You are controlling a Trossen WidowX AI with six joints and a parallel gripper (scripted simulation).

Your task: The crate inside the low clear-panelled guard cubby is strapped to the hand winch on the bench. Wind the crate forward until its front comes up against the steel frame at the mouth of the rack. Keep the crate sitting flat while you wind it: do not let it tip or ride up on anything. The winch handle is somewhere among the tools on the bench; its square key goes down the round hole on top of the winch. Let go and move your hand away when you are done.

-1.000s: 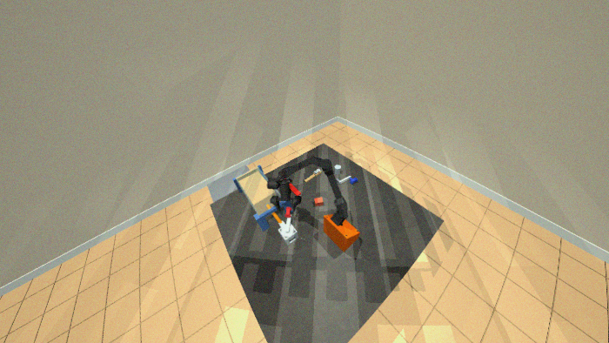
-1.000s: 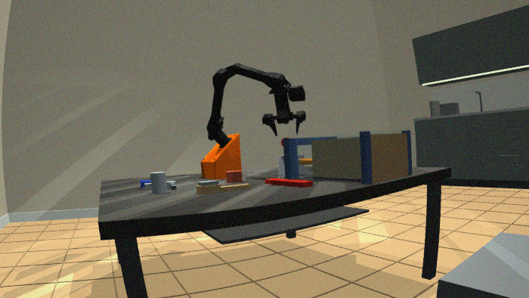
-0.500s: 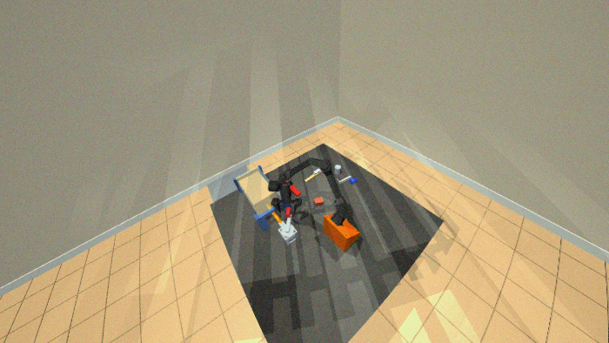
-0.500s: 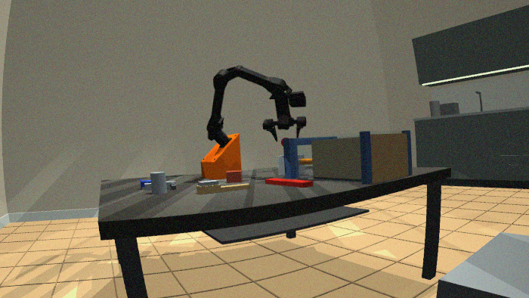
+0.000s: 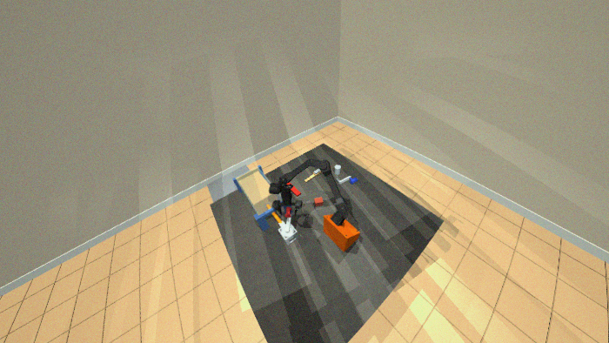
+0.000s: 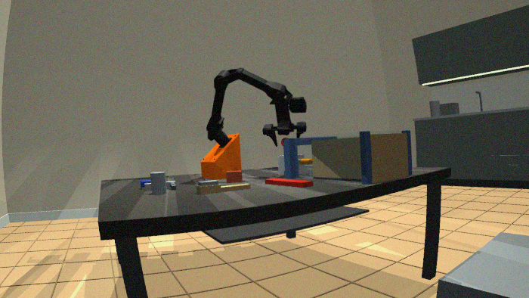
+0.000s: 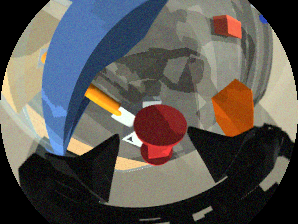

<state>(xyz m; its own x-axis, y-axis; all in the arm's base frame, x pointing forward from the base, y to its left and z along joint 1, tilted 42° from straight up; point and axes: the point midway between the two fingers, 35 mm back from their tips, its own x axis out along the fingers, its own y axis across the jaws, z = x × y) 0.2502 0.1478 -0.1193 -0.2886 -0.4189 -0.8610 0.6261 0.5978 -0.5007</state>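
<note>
My gripper tip is 8 cm past the grey winch, 5 cm to the right of it and 10 cm above it. Round my gripper tip: wooden-handled tool 28 cm ahead, 42 cm to the right, 11 cm below; clear-panelled cubby 34 cm ahead, 7 cm to the left, 2 cm below; flat red bar 30 cm ahead, 19 cm to the right, 13 cm below.
</note>
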